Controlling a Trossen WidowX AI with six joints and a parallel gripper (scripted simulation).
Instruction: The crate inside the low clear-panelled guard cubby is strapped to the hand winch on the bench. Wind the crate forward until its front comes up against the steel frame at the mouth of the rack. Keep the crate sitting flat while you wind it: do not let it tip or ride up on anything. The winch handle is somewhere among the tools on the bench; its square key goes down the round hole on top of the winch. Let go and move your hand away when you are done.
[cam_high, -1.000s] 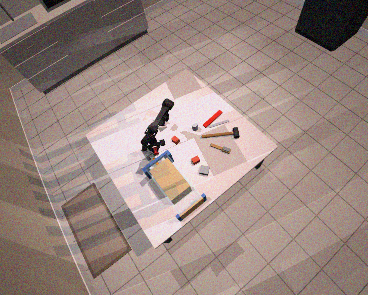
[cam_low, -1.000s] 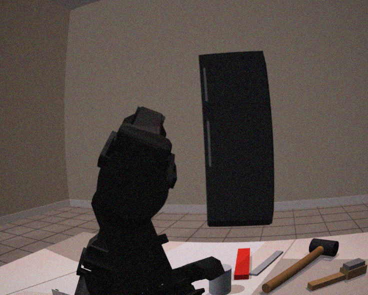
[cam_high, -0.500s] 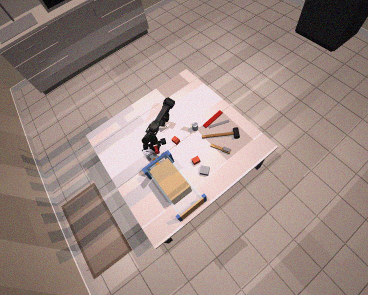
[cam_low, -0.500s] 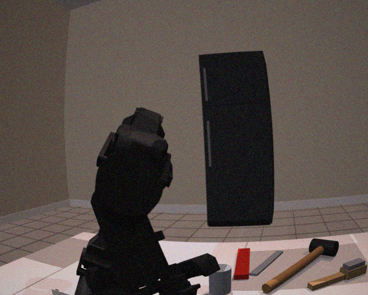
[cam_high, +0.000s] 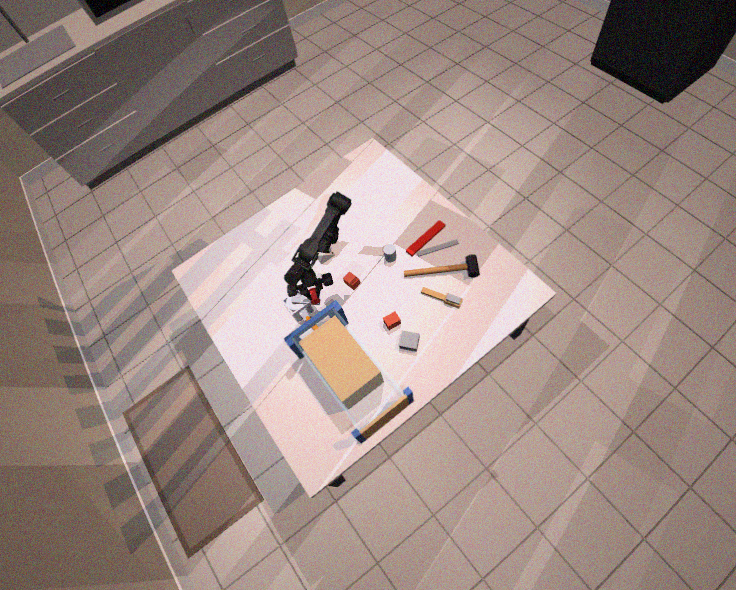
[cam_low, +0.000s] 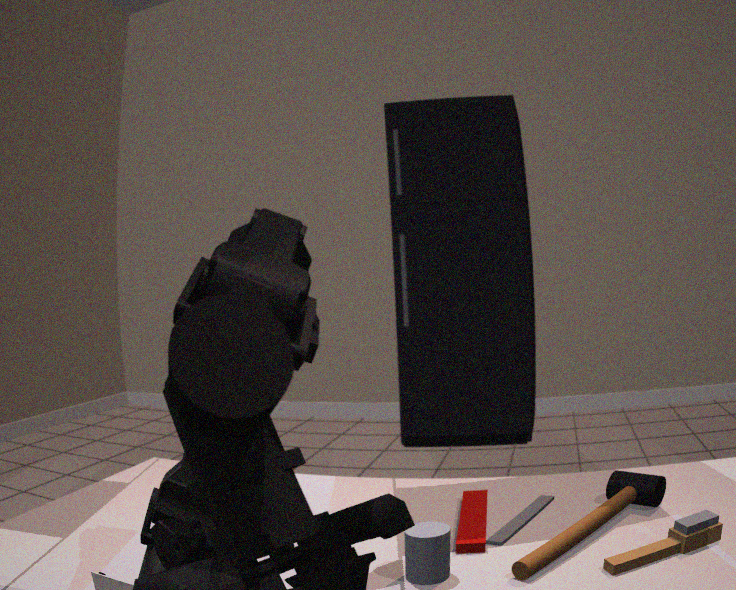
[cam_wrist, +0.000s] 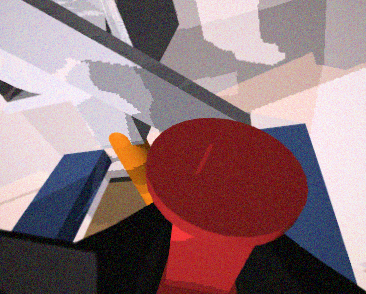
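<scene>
Right now my gripper tip is 4 cm past the winch handle, 3 cm to the left of it and 3 cm above it. From my gripper tip the other things lie so: clear-panelled cubby 33 cm ahead, 2 cm to the right, 2 cm below; grey hand winch 9 cm behind, 9 cm to the right, 10 cm below; red knob 1 cm behind.
</scene>
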